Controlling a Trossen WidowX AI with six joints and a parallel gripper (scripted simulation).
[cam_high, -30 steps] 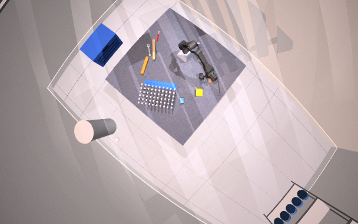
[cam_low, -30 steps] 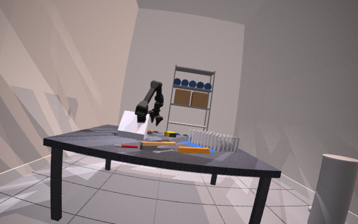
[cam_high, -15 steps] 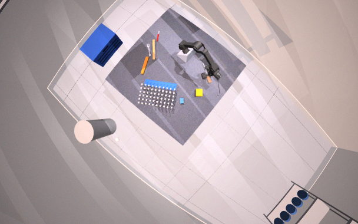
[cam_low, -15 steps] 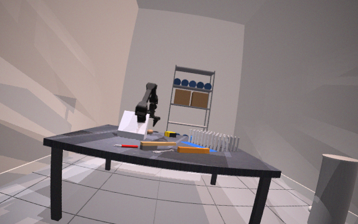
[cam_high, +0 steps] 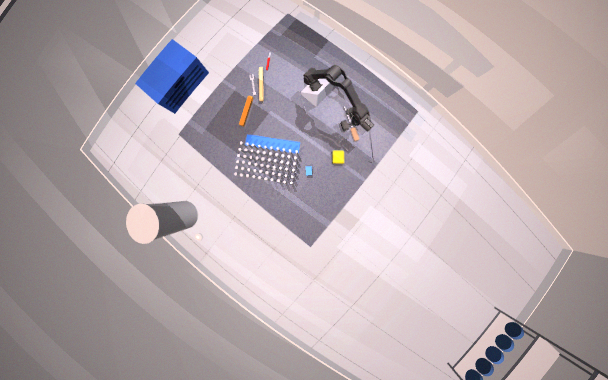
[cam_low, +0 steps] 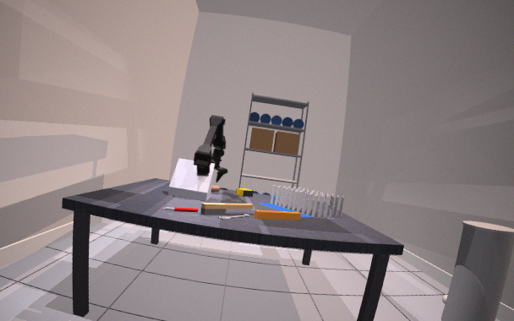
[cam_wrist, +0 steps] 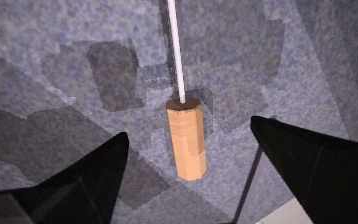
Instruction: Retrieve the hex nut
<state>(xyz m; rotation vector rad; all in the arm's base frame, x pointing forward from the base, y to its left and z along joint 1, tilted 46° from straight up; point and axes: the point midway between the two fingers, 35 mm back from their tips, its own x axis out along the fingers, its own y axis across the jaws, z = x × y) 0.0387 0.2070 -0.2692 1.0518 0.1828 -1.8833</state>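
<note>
Right now the hook tool is 40 mm behind my gripper tip, 40 mm to the right of it and 60 mm below it. The rest, counted from my gripper tip: blue block 420 mm ahead, 70 mm to the right, 50 mm below; then yellow block 230 mm ahead, 40 mm to the left, 50 mm below; then blue taped strip 420 mm ahead, 390 mm to the right, 70 mm below.
</note>
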